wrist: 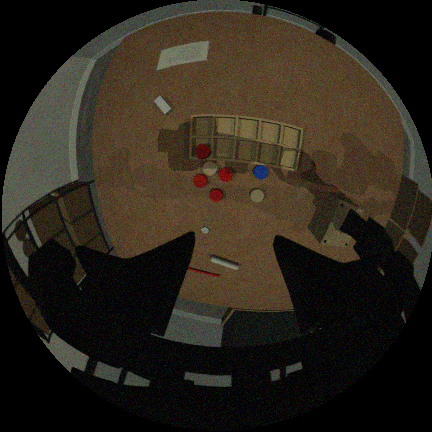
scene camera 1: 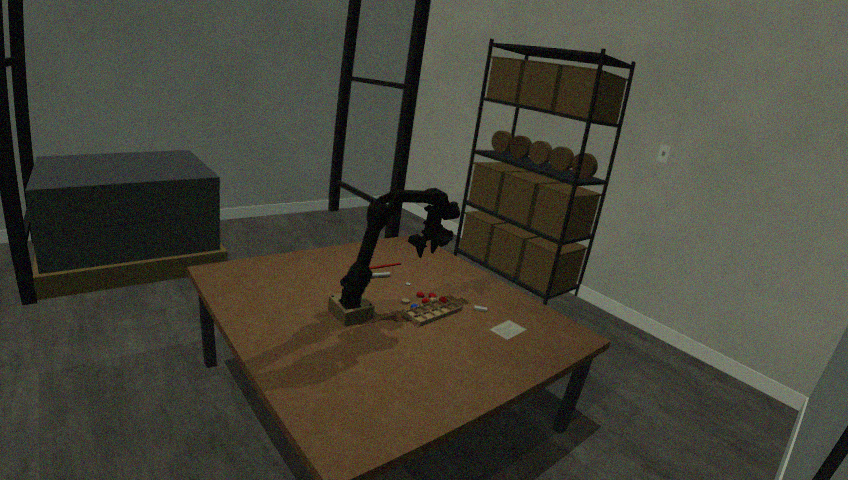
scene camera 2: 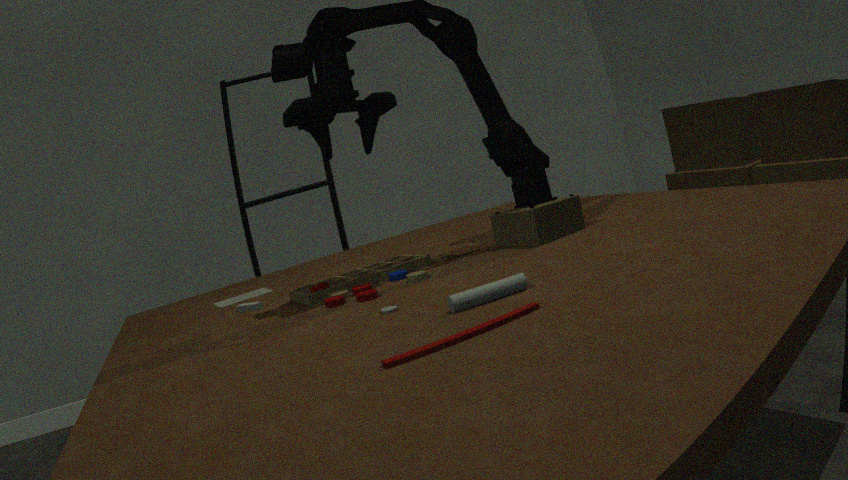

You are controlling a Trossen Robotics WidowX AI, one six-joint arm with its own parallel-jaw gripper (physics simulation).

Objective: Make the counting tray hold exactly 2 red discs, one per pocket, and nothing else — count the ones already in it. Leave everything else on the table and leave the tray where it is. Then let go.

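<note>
The wooden counting tray [scene camera 1: 443,315] [scene camera 2: 303,295] [wrist: 245,118] has two rows of pockets. One red disc [scene camera 1: 443,299] [scene camera 2: 319,286] [wrist: 202,151] lies in an end pocket of the row nearer the loose discs; the other pockets look empty in the wrist view. Three loose red discs lie outside the tray: one red disc [scene camera 1: 425,300] [scene camera 2: 361,289] [wrist: 225,174] near its side, another red disc [scene camera 1: 432,295] [scene camera 2: 334,301] [wrist: 200,180] and a third red disc [scene camera 1: 420,294] [scene camera 2: 366,295] [wrist: 216,195] farther out. My gripper [scene camera 1: 427,252] [scene camera 2: 349,154] [wrist: 234,238] is open and empty, high above the table.
A blue disc [scene camera 1: 414,305] [scene camera 2: 397,275] [wrist: 260,172], two cream discs [wrist: 210,168] [wrist: 257,195], a small white piece [wrist: 205,230], a white cylinder [scene camera 2: 487,292] [wrist: 224,262], a red stick [scene camera 2: 461,336] [wrist: 205,272], a white block [wrist: 162,105] and paper [scene camera 1: 508,329] [wrist: 183,55] lie outside the tray.
</note>
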